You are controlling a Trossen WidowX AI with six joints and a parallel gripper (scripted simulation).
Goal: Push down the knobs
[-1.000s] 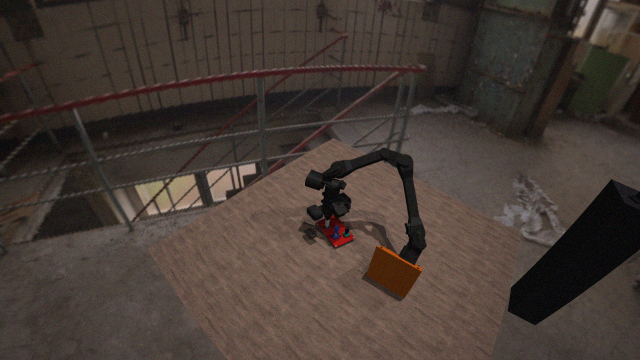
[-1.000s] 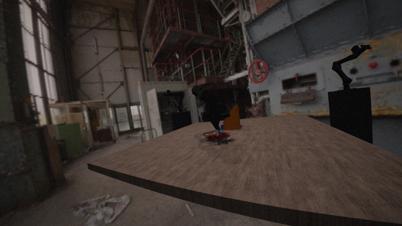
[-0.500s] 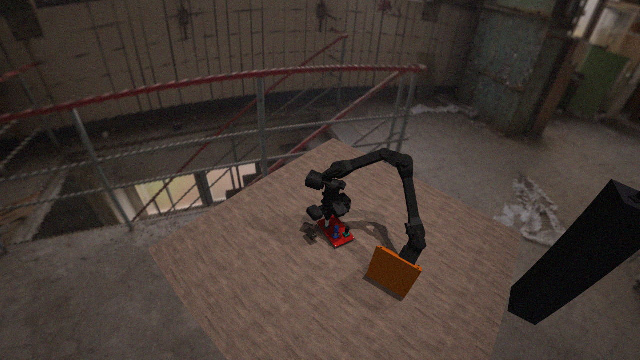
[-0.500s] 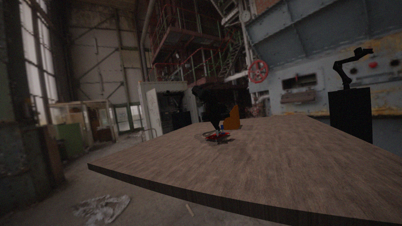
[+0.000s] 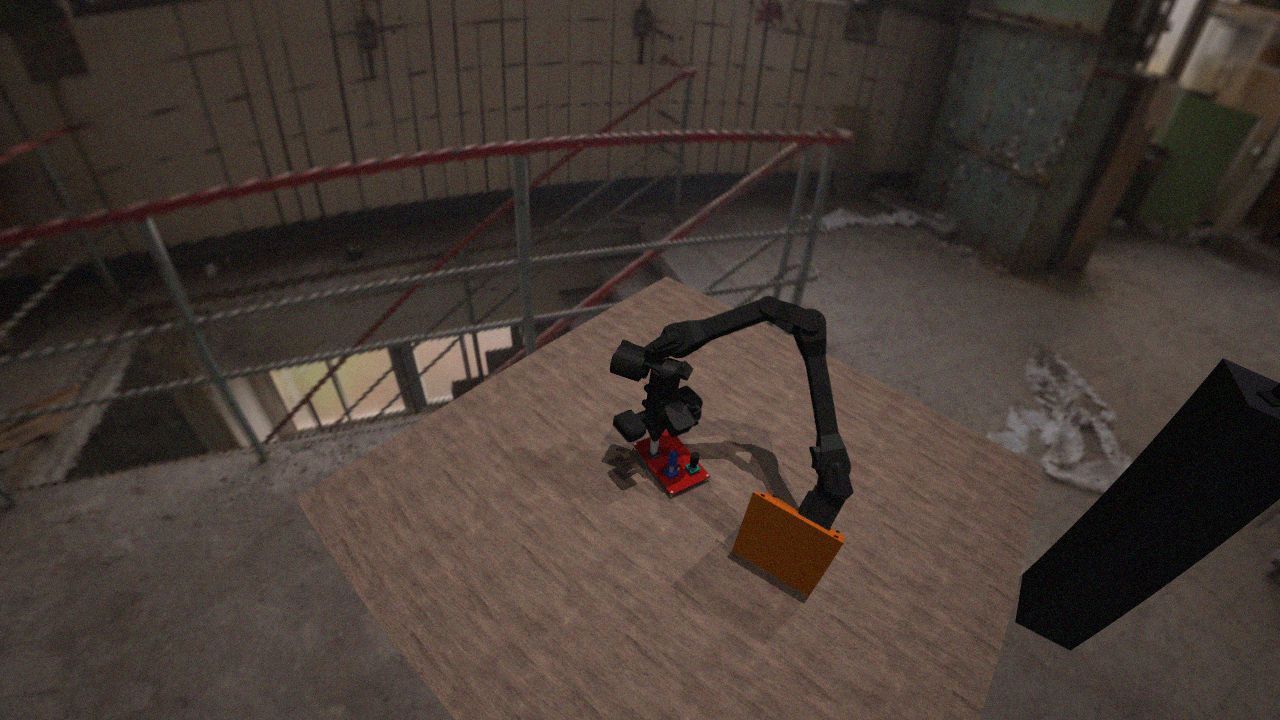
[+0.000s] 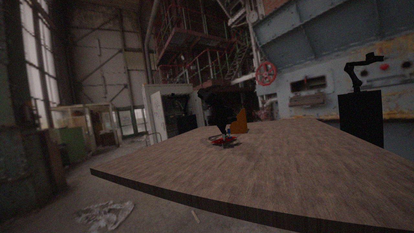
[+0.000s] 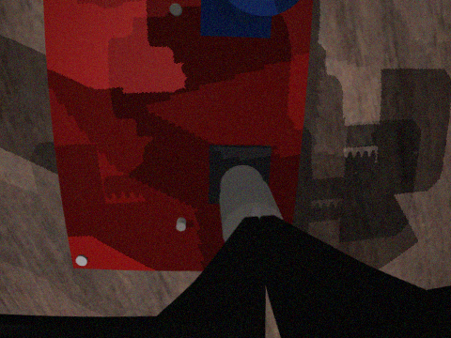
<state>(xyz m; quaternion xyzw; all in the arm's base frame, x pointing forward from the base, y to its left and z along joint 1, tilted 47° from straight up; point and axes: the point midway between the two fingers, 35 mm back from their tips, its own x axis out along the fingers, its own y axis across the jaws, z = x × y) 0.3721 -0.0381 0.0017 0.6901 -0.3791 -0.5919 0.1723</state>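
My gripper tip is 1 cm above the pale knob. The rest, counted from my gripper tip: green potentiometer 9 cm behind, 2 cm to the right, 2 cm below; then black knob 9 cm behind, 2 cm to the right, 2 cm below.
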